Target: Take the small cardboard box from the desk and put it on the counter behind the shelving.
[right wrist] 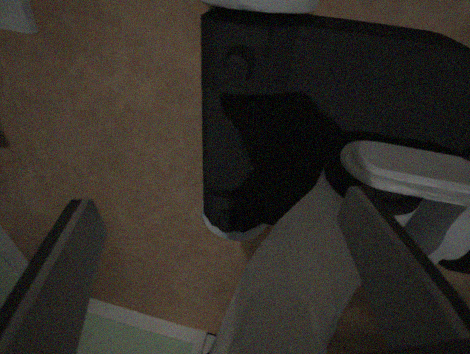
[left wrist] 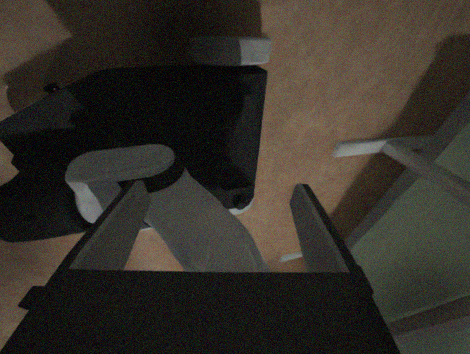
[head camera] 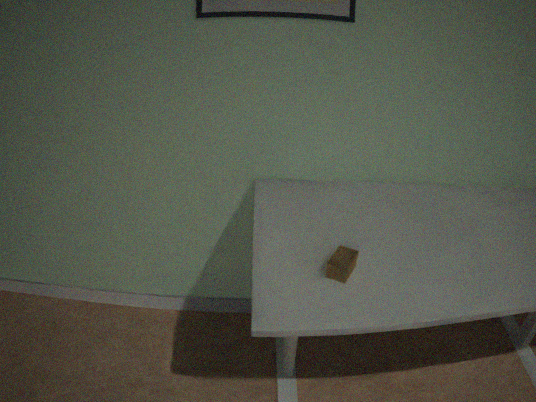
Labels:
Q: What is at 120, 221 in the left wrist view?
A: The left gripper.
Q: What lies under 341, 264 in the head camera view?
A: A small cardboard box.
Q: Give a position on a white desk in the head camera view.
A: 429, 254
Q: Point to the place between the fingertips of the right gripper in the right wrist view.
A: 225, 208

